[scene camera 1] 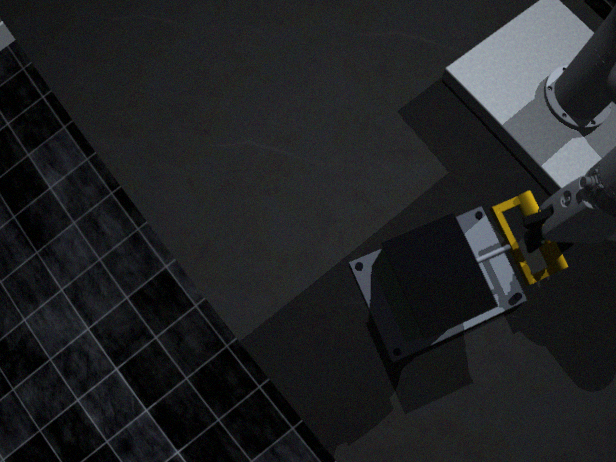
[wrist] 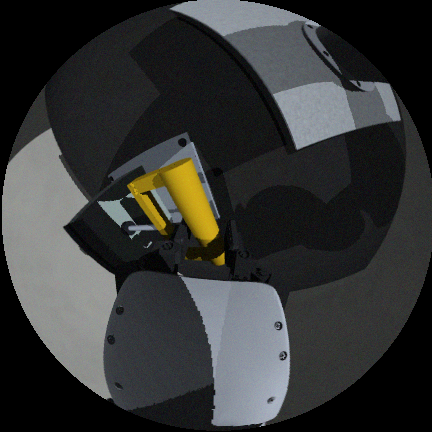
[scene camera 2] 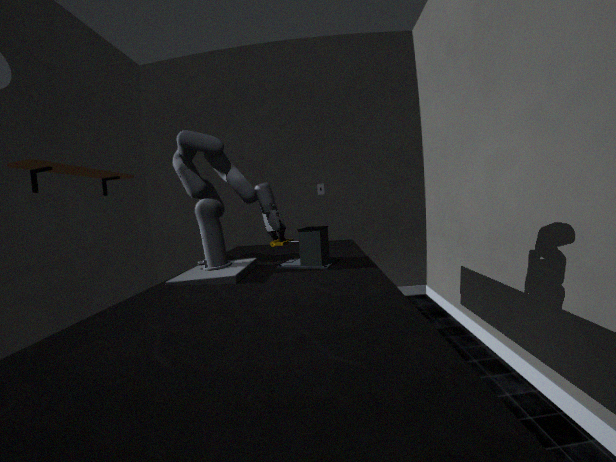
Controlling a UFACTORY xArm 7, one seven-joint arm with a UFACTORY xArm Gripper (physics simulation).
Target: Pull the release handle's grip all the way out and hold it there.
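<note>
The release handle's yellow grip (scene camera 1: 510, 235) (scene camera 2: 279, 243) (wrist: 190, 200) is a frame with a round bar on its outer side. A thin light rod (scene camera 1: 494, 253) (scene camera 2: 294, 241) (wrist: 145, 228) shows between it and the dark housing (scene camera 1: 435, 280) (scene camera 2: 314, 246) (wrist: 107, 225), so the grip stands out from the housing. My gripper (scene camera 1: 540, 232) (scene camera 2: 278, 237) (wrist: 207, 226) is shut on the round bar near its middle, with one black finger on each side. The fingertips are partly hidden in the wrist view and dark in the first scene view.
The housing stands on a light base plate (scene camera 1: 505, 270) (wrist: 150, 157) with bolt holes. The arm's pale mounting slab (scene camera 1: 505, 75) (scene camera 2: 215, 273) (wrist: 315, 120) lies near the grip. A brown shelf (scene camera 2: 70, 170) hangs on the left wall. The dark table (scene camera 1: 200, 150) (scene camera 2: 250, 350) carries the housing and slab.
</note>
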